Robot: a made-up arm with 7 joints.
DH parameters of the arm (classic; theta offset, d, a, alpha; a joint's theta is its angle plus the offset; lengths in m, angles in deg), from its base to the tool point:
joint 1: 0 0.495 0 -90
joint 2: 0 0 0 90
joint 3: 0 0.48 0.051 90
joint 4: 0 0 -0.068 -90
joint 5: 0 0.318 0 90
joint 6: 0 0 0.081 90
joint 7: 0 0 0 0
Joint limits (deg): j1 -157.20..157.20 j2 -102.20..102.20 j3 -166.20..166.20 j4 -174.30..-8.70 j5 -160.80..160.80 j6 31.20..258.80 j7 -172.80..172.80
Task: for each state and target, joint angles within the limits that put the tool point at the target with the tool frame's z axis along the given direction. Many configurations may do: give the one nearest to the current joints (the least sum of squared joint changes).
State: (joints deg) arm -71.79 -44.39 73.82 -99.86 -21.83 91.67 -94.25
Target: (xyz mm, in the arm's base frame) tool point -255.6 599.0 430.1 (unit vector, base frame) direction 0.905 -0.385 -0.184
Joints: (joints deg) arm -30.84 -69.07 122.39 -104.15 -13.16 104.85 -94.25
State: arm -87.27 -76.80 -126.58 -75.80 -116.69 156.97 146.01
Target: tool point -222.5 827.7 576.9 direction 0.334 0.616 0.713
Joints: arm -79.59 -67.90 -165.91 -37.51 -160.80 106.24 146.01
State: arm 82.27 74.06 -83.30 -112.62 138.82 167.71 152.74
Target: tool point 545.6 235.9 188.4 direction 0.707 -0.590 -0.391
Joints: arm 50.41 102.20 -42.54 -80.18 100.37 205.24 152.74
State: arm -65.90 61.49 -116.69 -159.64 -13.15 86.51 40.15
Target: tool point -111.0 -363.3 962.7 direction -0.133 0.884 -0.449
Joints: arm -53.27 64.79 -136.92 -110.72 -15.07 90.12 40.15
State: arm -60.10 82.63 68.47 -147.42 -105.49 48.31 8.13
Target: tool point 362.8 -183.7 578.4 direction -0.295 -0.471 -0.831
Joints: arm -86.27 73.85 99.61 -139.41 -75.03 62.47 8.13
